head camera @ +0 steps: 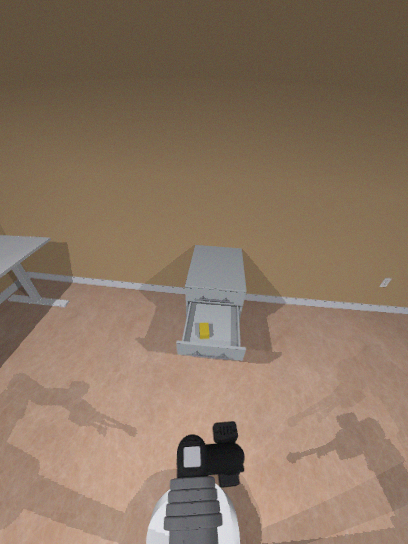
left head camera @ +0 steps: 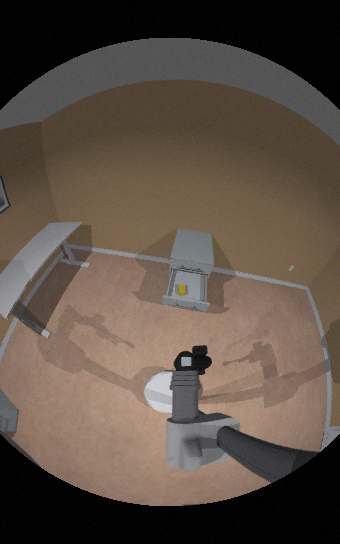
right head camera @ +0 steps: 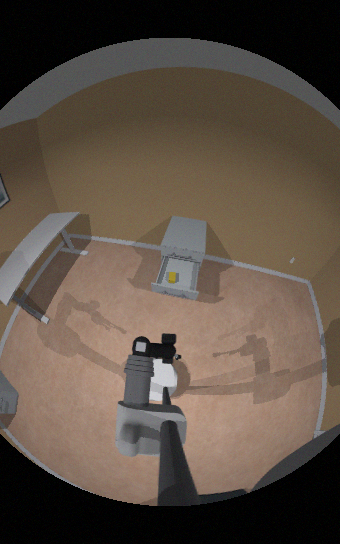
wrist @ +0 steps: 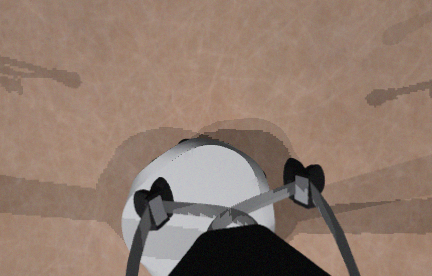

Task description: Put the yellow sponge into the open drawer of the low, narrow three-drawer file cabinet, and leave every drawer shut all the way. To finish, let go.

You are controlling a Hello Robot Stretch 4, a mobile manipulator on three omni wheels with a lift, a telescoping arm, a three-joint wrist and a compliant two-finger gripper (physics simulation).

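Pixels of known places: gripper, fingertip midpoint: (wrist: 227, 184); robot's base, origin of the base link: (left head camera: 167, 390) (right head camera: 154, 378) (wrist: 203, 201).
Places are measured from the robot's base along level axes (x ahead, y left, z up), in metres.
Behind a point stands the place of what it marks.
The yellow sponge (head camera: 204, 330) {y -0.091, x 0.914, z 0.409 m} (left head camera: 182, 289) {y -0.100, x 0.913, z 0.408 m} (right head camera: 172, 277) {y -0.099, x 0.908, z 0.408 m} lies on the floor of the open drawer, left of its middle. The drawer's front panel (head camera: 211, 351) {y -0.124, x 0.752, z 0.417 m} (left head camera: 186, 303) {y -0.128, x 0.751, z 0.423 m} (right head camera: 175, 291) {y -0.132, x 0.751, z 0.420 m} stands well out from the low grey file cabinet (head camera: 217, 267) {y -0.210, x 1.340, z 0.617 m} (left head camera: 193, 246) {y -0.207, x 1.317, z 0.618 m} (right head camera: 185, 234) {y -0.203, x 1.308, z 0.617 m}. The drawer pulled out is an upper one; the lower fronts are hidden beneath it. My gripper (wrist: 227, 184) {y -0.087, x 0.177, z 0.640 m} is open and empty, its fingertips wide apart above my white base. In the head view the wrist is drawn back, well short of the drawer, and the fingers are hidden there.
A wall with a white skirting board (head camera: 125, 285) {y 0.735, x 1.829, z 0.017 m} runs behind the cabinet. A light desk (head camera: 20, 250) {y 1.387, x 1.495, z 0.693 m} (left head camera: 35, 260) {y 1.510, x 0.923, z 0.693 m} (right head camera: 32, 250) {y 1.553, x 0.922, z 0.693 m} stands at the left. My white round base (wrist: 215, 175) {y -0.057, x 0.111, z 0.187 m} is under the wrist. Arm shadows lie on the floor on both sides.
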